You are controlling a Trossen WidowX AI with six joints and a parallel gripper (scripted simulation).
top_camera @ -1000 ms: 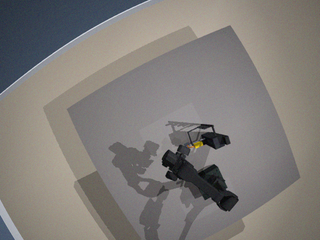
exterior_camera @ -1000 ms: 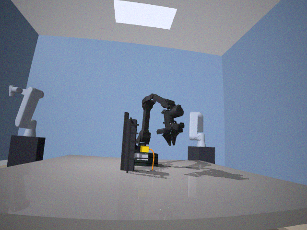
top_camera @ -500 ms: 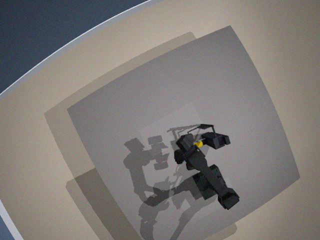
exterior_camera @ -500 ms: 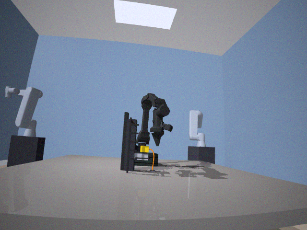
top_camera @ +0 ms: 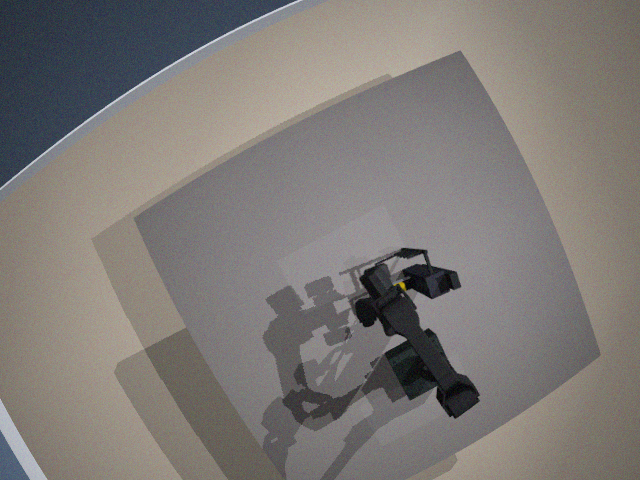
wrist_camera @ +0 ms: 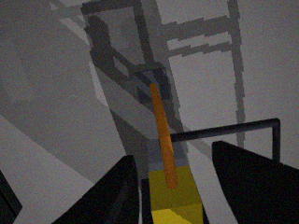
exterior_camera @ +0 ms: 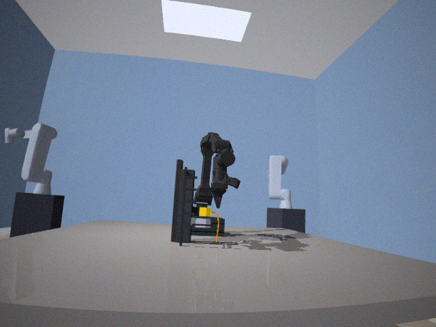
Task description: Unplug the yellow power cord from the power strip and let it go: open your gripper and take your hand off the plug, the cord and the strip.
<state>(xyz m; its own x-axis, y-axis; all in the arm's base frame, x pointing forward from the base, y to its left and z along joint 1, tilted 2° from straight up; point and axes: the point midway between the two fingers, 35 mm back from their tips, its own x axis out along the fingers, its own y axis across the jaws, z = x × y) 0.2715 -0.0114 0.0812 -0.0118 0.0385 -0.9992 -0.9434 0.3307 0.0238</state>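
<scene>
Now: the yellow plug 70 mm to the right of my gripper tip, 20 mm behind it and 10 mm below it.
</scene>
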